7 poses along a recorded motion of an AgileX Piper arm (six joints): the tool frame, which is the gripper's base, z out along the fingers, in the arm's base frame.
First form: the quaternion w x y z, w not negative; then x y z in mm.
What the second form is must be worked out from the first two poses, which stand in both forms.
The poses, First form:
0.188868 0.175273 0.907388 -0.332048 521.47 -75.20 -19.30
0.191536 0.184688 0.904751 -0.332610 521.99 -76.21 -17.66
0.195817 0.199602 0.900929 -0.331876 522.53 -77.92 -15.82
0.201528 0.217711 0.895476 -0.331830 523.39 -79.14 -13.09
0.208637 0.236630 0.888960 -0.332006 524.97 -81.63 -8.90
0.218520 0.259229 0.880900 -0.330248 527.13 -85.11 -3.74
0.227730 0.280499 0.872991 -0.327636 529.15 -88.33 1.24
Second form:
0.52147 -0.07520 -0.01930 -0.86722 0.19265 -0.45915 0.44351 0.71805 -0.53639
0.52199 -0.07621 -0.01766 -0.85841 0.20678 -0.46944 0.46161 0.71052 -0.53111
0.52253 -0.07792 -0.01582 -0.84363 0.22968 -0.48532 0.48963 0.70003 -0.51982
0.52339 -0.07914 -0.01309 -0.82398 0.25616 -0.50541 0.52366 0.68498 -0.50654
0.52497 -0.08163 -0.00890 -0.80095 0.28217 -0.52806 0.55925 0.66756 -0.49154
0.52713 -0.08511 -0.00374 -0.77010 0.31238 -0.55621 0.60104 0.64747 -0.46854
0.52915 -0.08833 0.00124 -0.73892 0.34052 -0.58142 0.63897 0.62795 -0.44429

